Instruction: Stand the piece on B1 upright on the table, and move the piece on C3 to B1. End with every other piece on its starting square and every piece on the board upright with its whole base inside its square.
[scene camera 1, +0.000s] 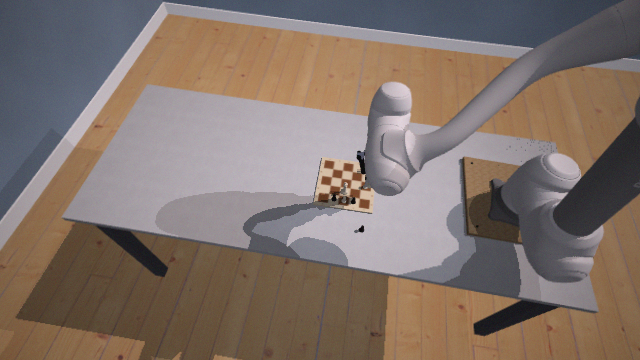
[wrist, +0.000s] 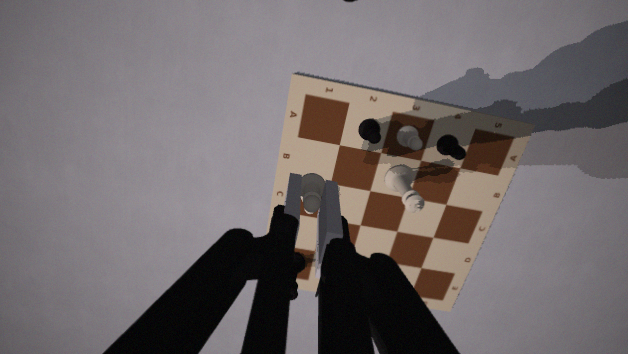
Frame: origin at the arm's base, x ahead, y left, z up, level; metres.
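Where they show: gripper, between the fingertips: (scene camera 1: 369, 184) (wrist: 309, 195); arm's base, origin of its link: (scene camera 1: 514, 205).
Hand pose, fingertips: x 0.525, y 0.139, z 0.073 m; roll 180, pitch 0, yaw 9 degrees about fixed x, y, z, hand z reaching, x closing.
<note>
Things, the pixels of their top centre, and the offset from my fingertips. "pt": a spot on its surface instead.
- board, centre of its top: (wrist: 384, 211) (scene camera 1: 346, 183) dy -0.026, dx +0.086, dz -0.080 m
- B1, a spot on its surface: (wrist: 312, 157) pt dy +0.001, dx +0.001, dz -0.080 m
- C3, a spot on its surface: (wrist: 382, 207) pt dy -0.022, dx +0.082, dz -0.080 m
- small black piece, centre of its top: (scene camera 1: 362, 226) dy +0.138, dx -0.021, dz -0.055 m
- tall white piece, centre of its top: (wrist: 418, 209) (scene camera 1: 345, 182) dy +0.011, dx +0.082, dz -0.017 m
- A2, centre of its top: (wrist: 375, 138) (scene camera 1: 354, 197) dy +0.043, dx +0.038, dz -0.049 m
- A4, centre of its top: (wrist: 461, 155) (scene camera 1: 334, 195) dy +0.056, dx +0.109, dz -0.049 m
My gripper (wrist: 309, 195) is shut on a white pawn (wrist: 312, 190) and holds it above the board (scene camera 1: 318, 192) (wrist: 284, 135). In the wrist view the pawn overlaps the border of B1 and C1. The visible part of B1 (wrist: 312, 157) is bare. C1 is mostly hidden behind the held pawn, and C3 (wrist: 382, 207) shows no piece. A small black piece (scene camera 1: 361, 229) stands on the table off the board and appears upright. In the scene view the arm hides the fingertips.
A tall white piece (scene camera 1: 344, 190) (wrist: 398, 178) stands on B3. Black pieces stand on A2 (scene camera 1: 353, 200) (wrist: 370, 130) and A4 (scene camera 1: 334, 197) (wrist: 447, 144), with a white pawn (scene camera 1: 344, 199) (wrist: 409, 136) on A3 between them. A black piece (wrist: 299, 262) on E1 is partly behind a finger.
</note>
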